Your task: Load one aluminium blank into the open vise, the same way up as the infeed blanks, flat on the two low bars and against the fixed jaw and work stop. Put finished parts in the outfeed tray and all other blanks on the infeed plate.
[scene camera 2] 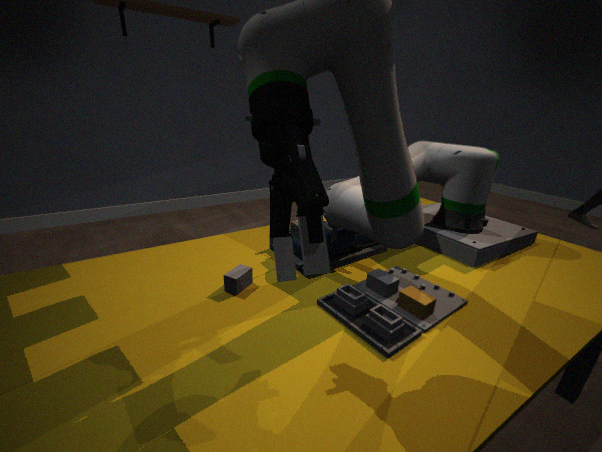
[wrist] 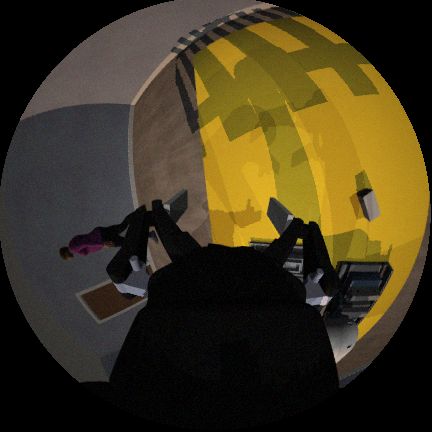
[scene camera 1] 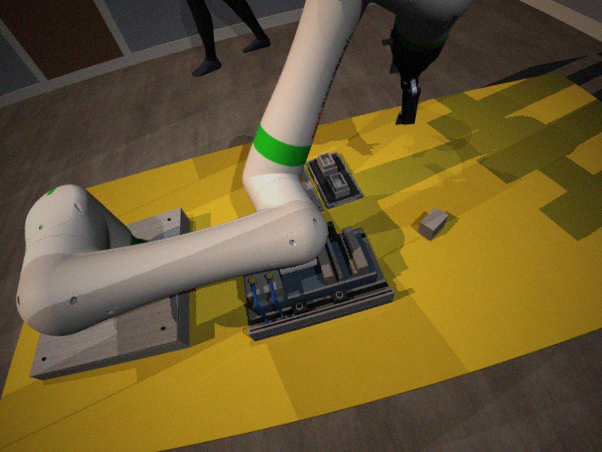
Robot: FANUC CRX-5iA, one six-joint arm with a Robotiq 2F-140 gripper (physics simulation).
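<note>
My gripper [scene camera 1: 406,121] [scene camera 2: 300,264] [wrist: 227,201] is open and empty, pointing down high above the table. A loose grey blank [scene camera 1: 433,224] [scene camera 2: 238,280] [wrist: 370,205] lies on the yellow table, apart from the fingers. The vise [scene camera 1: 305,286] [wrist: 365,286] is partly hidden by the arm; a dark gap shows between its jaws. The infeed plate [scene camera 2: 446,306] holds a grey blank [scene camera 2: 382,282] and an orange block [scene camera 2: 417,301]. The outfeed tray [scene camera 1: 346,202] [scene camera 2: 389,351] beside it holds two hollow-topped finished parts [scene camera 1: 327,162] [scene camera 1: 339,184] [scene camera 2: 352,299] [scene camera 2: 386,321].
The arm's forearm [scene camera 1: 200,245] passes over the robot's base plate [scene camera 1: 140,345] [scene camera 2: 475,255] and the vise's near side. The elbow hides part of the infeed plate in scene camera 1. A person [scene camera 1: 207,40] [wrist: 87,242] stands on the floor beyond the table [scene camera 1: 350,370].
</note>
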